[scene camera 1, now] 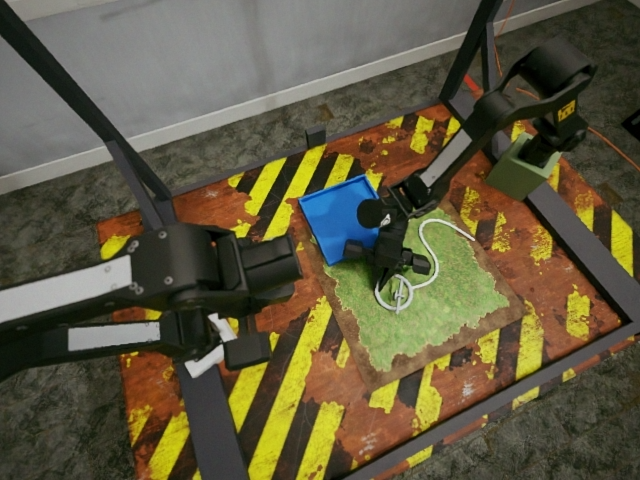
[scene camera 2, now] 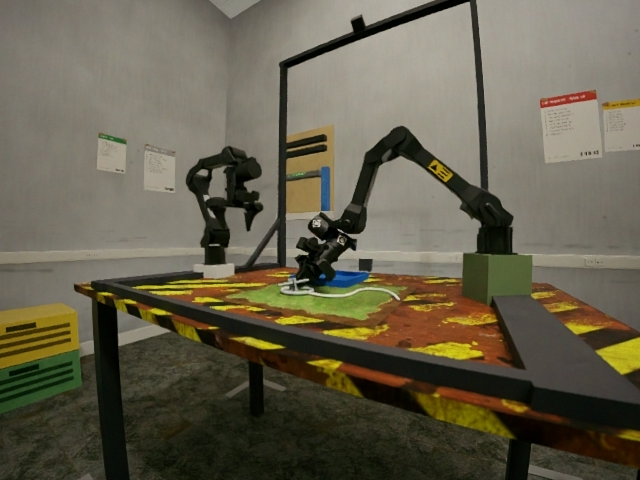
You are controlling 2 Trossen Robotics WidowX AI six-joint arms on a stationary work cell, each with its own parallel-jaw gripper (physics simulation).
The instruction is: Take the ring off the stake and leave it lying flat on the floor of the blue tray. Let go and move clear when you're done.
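Seen in the pictures: left gripper, fingertip midpoint: (scene camera 1: 376,290); right gripper, fingertip midpoint: (scene camera 2: 236,231); left arm's base, link origin: (scene camera 1: 534,154) (scene camera 2: 495,254); right arm's base, link origin: (scene camera 1: 202,339) (scene camera 2: 214,264).
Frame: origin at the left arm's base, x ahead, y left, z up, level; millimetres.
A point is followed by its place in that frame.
Observation:
The white ring (scene camera 1: 377,298) @(x 489, y -111, z -94 mm) (scene camera 2: 295,293) @(x 453, y -47, z -96 mm) is around the thin pale stake (scene camera 1: 398,290) (scene camera 2: 295,283) @(x 456, y -75, z -77 mm), low over the green patterned mat; a white cord (scene camera 1: 436,260) @(x 327, y -47, z -96 mm) (scene camera 2: 356,291) @(x 305, y -81, z -98 mm) runs from it in a curve. My left gripper (scene camera 1: 381,282) @(x 475, y -122, z -96 mm) (scene camera 2: 305,279) reaches down at the ring's upper-left edge in scene camera 1, its fingers close together and shut on the ring; the contact is partly hidden. My right gripper (scene camera 2: 252,217) is open and empty, high at the far left of scene camera 2. The blue tray (scene camera 1: 330,217) @(x 385, y -318, z -96 mm) (scene camera 2: 345,281) @(x 326, y -151, z -84 mm) stands beside the mat, partly behind my left wrist.
The mat (scene camera 1: 439,315) @(x 436, y 20, z -102 mm) (scene camera 2: 336,307) @(x 361, y 55, z -102 mm) lies on the rust-and-yellow striped table (scene camera 1: 320,377) @(x 696, y -118, z -103 mm) (scene camera 2: 439,322) @(x 199, y 151, z -103 mm). A green block (scene camera 1: 519,170) @(x 50, y -7, z -15 mm) (scene camera 2: 496,276) @(x 32, y 50, z -43 mm) carries the left arm's base. Dark frame rails (scene camera 1: 558,248) @(x 113, y 177, z -102 mm) (scene camera 2: 310,338) run along the table edges.

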